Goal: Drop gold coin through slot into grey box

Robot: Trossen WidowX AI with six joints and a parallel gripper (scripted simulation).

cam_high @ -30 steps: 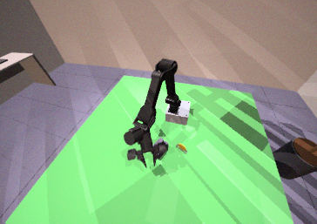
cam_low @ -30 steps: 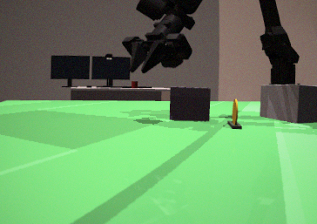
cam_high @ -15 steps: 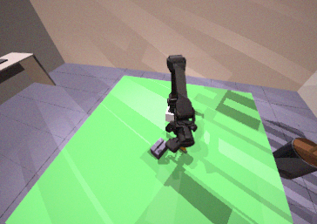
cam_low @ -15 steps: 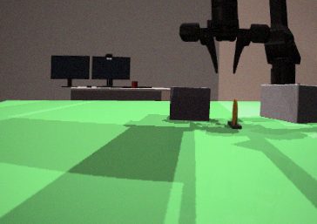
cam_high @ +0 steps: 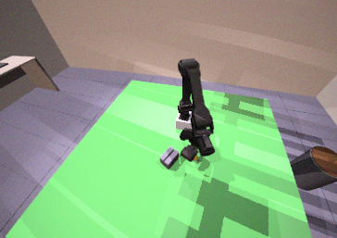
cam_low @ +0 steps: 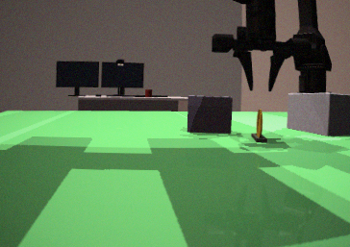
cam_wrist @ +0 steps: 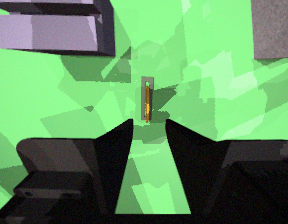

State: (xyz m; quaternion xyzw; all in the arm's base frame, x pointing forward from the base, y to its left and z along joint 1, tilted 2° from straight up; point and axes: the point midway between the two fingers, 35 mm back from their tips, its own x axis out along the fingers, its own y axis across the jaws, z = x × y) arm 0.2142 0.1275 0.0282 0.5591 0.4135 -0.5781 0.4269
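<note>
My gripper tip is now 6 cm above the coin.
</note>
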